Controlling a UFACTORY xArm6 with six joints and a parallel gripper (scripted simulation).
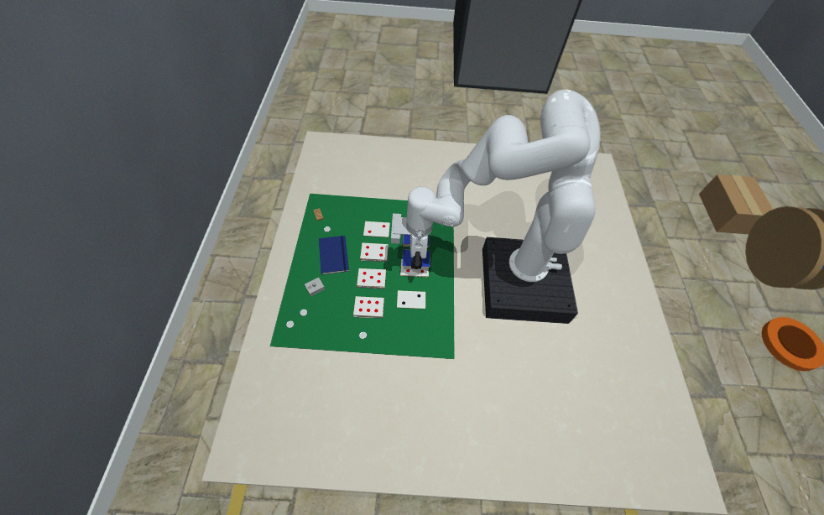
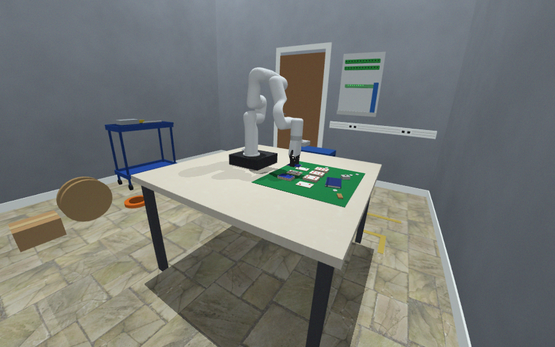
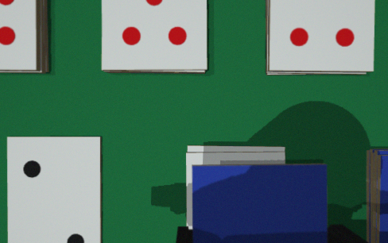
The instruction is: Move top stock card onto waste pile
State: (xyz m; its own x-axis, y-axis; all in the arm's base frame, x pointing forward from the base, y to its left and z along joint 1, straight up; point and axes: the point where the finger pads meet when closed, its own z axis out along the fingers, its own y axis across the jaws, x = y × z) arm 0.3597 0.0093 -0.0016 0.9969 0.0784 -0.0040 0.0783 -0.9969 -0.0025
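Right now the black-pip card is 120 mm to the left of my hand and 70 mm below it. Also, from my hand: grey block: 310 mm ahead, 120 mm to the left, 50 mm below; green mat: 140 mm ahead, 10 mm to the left, 80 mm below.
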